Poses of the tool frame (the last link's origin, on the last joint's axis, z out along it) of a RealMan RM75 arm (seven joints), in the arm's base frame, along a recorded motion.
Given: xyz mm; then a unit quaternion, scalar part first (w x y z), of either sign.
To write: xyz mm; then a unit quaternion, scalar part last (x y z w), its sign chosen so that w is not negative. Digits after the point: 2 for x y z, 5 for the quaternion.
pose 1, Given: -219.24, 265.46, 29.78, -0.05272, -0.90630, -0.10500, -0.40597
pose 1, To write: -219.24, 265.46, 29.78, 0.90630, 0.10500, 0.40597, 0.05272
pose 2, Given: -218.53, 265.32, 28.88, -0.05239, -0.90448, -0.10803, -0.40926
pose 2, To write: -218.53, 265.32, 28.88, 0.90448, 0.10803, 0.40926, 0.05239
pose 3, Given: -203.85, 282.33, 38.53, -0.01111, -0.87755, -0.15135, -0.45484
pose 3, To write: -203.85, 282.33, 38.53, 0.87755, 0.15135, 0.45484, 0.01111
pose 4, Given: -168.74, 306.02, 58.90, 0.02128, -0.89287, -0.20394, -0.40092
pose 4, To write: -168.74, 306.02, 58.90, -0.89287, -0.20394, -0.40092, 0.02128
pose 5, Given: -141.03, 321.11, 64.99, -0.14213, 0.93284, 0.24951, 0.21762
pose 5, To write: -141.03, 321.11, 64.99, -0.93284, -0.24951, -0.21762, 0.14213
